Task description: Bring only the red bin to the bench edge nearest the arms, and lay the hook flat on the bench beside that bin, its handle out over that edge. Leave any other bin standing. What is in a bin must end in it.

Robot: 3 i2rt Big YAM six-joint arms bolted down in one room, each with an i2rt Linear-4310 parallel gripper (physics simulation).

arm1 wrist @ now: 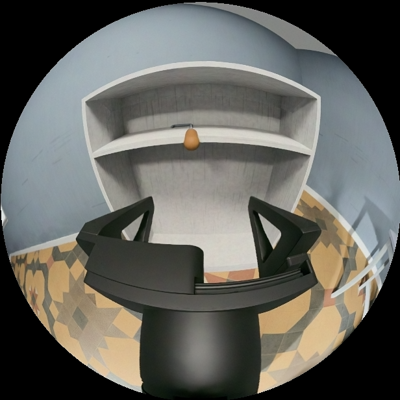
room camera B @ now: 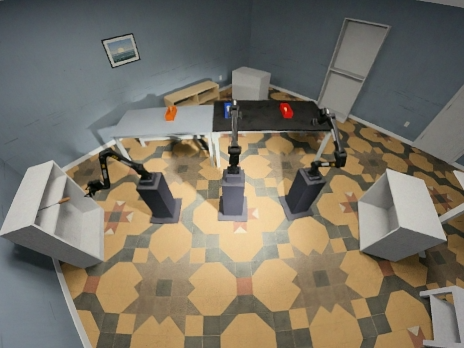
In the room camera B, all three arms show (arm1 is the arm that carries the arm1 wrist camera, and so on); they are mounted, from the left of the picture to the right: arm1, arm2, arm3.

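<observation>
The hook (arm1 wrist: 191,140) (room camera B: 64,200) lies on the middle shelf of a white shelf unit, its orange handle out over the shelf's front edge. My arm1 gripper (arm1 wrist: 201,200) (room camera B: 90,190) is open, in front of that unit and apart from the hook. The red bin (room camera B: 286,111) stands on the black bench (room camera B: 265,122), right of its middle; its contents are too small to tell. A blue bin (room camera B: 227,110) stands at that bench's left end, beside my arm2 gripper (room camera B: 234,104). My arm3 gripper (room camera B: 317,121) is over the bench's right end. The arm2 and arm3 finger gaps are too small to judge.
An orange bin (room camera B: 171,114) stands on the pale bench (room camera B: 145,128), left of the black one. The white shelf unit (arm1 wrist: 89,130) (room camera B: 20,212) is at the left. A white open box (room camera B: 422,210) stands at the right. A low wooden shelf (room camera B: 192,90) is behind the benches.
</observation>
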